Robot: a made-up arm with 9 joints. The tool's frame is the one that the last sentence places.
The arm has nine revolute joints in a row. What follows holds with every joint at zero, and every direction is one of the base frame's. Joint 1 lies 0.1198 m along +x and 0.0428 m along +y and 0.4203 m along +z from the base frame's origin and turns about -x. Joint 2 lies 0.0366 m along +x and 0.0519 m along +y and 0.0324 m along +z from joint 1 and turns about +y. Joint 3 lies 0.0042 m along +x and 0.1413 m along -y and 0.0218 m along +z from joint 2 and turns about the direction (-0.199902, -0.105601, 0.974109). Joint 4 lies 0.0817 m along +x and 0.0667 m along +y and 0.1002 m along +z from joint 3 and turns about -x. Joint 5 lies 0.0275 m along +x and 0.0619 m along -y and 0.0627 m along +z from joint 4 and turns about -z. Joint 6 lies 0.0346 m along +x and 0.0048 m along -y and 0.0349 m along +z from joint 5 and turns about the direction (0.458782, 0.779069, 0.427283). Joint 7 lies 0.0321 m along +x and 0.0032 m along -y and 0.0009 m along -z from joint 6 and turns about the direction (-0.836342, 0.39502, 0.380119). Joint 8 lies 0.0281 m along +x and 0.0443 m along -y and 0.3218 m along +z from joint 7 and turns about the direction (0.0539, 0.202, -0.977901). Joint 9 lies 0.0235 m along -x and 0.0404 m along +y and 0.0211 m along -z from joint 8 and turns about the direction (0.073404, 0.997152, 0.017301). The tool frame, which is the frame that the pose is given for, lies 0.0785 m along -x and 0.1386 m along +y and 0.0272 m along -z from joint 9; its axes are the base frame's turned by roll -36.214, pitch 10.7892 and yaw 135.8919 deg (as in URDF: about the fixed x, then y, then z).
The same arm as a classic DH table. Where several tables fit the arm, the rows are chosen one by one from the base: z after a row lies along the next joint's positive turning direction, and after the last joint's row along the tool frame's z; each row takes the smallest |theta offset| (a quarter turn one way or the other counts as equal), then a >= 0, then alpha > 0; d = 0 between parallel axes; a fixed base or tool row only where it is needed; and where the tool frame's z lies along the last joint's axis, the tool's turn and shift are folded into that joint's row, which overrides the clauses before.
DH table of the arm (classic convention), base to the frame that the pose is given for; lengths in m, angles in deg. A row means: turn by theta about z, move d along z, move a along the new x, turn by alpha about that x. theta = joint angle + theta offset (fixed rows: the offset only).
base (fixed): theta_offset 90.00, d 0.4203, a 0.0428, alpha -90.00
joint 1: theta_offset -90.00, d -0.1564, a 0.0324, alpha -90.00
joint 2: theta_offset 78.40, d -0.0872, a 0.0085, alpha 96.06
joint 3: theta_offset 88.76, d 0.1150, a 0.0771, alpha -78.47
joint 4: theta_offset 6.19, d -0.1281, a -0.0619, alpha -90.00
joint 5: theta_offset -59.51, d -0.0913, a -0.0323, alpha -115.30
joint 6: theta_offset -67.60, d 0.0293, a -0.0051, alpha -85.04
joint 7: theta_offset -77.28, d -0.0604, a 0.0413, alpha -109.69
joint 8: theta_offset 64.19, d -0.3114, a -0.0272, alpha 79.14
joint 9: theta_offset -29.51, d 0.1740, a -0.0907, alpha 110.04
tool (fixed): theta_offset 138.15, d 0.0229, a 0.0000, alpha 0.00

